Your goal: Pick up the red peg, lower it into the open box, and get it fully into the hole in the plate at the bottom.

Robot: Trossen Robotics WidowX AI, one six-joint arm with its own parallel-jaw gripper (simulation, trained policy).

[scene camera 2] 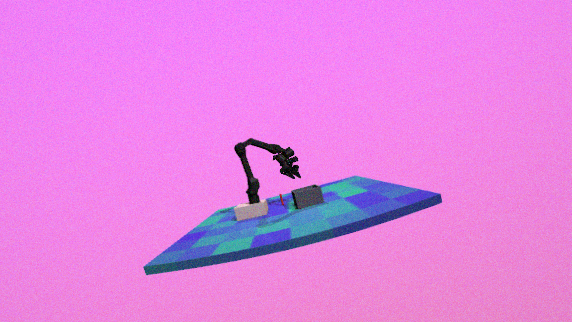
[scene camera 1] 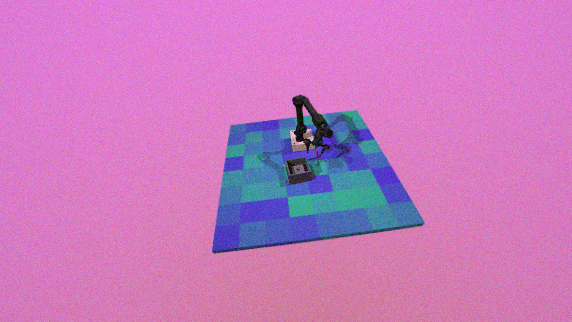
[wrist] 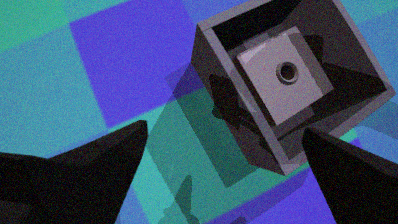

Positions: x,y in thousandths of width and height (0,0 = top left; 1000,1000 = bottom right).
Scene:
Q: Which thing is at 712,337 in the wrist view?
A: A grey plate.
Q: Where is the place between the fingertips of my gripper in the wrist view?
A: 569,587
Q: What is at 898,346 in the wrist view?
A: A dark box.

